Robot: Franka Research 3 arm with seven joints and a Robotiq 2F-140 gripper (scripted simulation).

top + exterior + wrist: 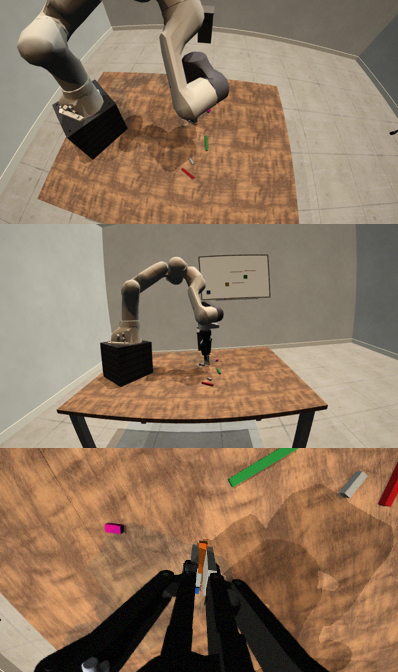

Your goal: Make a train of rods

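The orange rod is 3 cm below my hand. Also, from my hand: magenta rod: 8 cm ahead, 9 cm to the left, 4 cm below; then green rod: 7 cm ahead, 11 cm to the right, 4 cm below; then blue rod: 5 cm behind, 3 cm to the left, 4 cm below.
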